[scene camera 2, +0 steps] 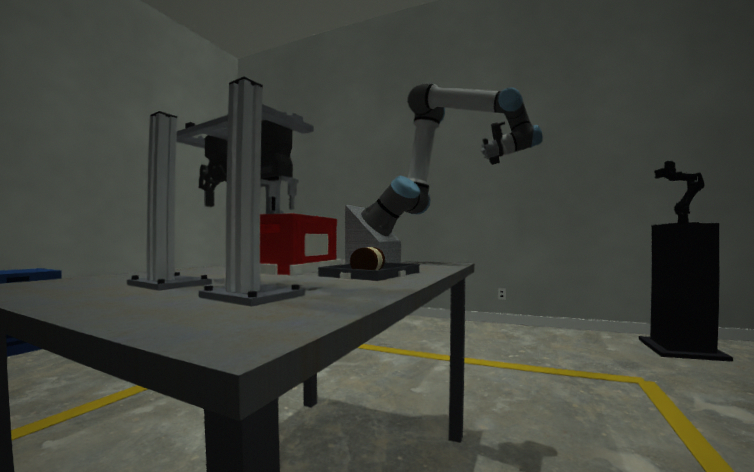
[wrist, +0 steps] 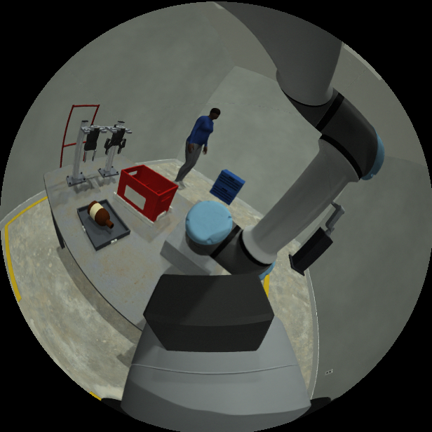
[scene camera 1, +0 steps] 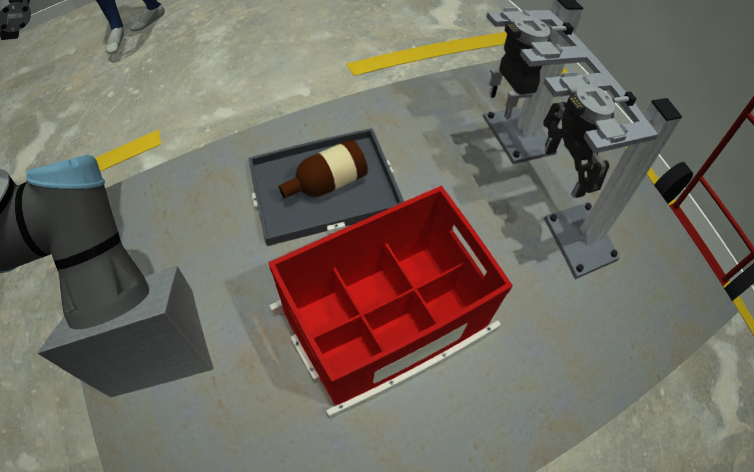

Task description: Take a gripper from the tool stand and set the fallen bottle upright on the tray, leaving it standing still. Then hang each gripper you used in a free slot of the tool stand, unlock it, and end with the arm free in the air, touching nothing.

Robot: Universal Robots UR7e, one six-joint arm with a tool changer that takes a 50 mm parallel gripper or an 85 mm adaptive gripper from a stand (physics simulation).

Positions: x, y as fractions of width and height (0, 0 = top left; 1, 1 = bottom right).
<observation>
A black gripper (scene camera 2: 0.37, 0.30): 72 cm from the lens. A tool stand (scene camera 2: 0.32, 0.26): 62 cm from the lens. The marked spots on the tool stand and the black gripper are 12 cm apart.
</observation>
